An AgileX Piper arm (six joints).
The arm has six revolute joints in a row. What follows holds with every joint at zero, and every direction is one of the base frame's.
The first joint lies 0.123 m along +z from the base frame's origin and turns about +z.
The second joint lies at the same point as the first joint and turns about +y.
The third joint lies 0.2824 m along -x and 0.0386 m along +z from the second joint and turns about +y.
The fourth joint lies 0.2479 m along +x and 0.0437 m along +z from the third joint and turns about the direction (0.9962, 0, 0.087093).
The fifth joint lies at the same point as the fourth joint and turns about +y.
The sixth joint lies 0.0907 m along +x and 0.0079 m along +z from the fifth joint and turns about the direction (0.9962, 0, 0.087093).
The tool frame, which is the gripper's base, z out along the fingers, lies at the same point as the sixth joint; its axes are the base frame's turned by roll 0, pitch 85.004 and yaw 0 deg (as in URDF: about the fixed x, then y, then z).
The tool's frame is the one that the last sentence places.
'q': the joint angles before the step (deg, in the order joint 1, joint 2, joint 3, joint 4, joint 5, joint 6). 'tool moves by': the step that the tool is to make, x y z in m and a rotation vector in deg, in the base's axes. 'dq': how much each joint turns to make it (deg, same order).
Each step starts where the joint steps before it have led.
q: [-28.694, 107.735, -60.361, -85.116, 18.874, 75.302]
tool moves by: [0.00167, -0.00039, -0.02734, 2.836, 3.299, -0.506]
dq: [0.000, 3.964, -0.033, 2.033, -0.235, -1.090]
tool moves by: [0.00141, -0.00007, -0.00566, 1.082, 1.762, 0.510]
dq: [0.000, 1.009, -0.680, 5.011, -0.136, -5.601]
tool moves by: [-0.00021, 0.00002, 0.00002, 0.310, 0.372, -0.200]
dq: [0.000, 0.000, -0.159, 1.997, 0.209, -1.886]
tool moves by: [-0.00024, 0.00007, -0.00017, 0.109, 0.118, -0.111]
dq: [0.001, 0.000, 0.002, 0.514, 0.085, -0.429]
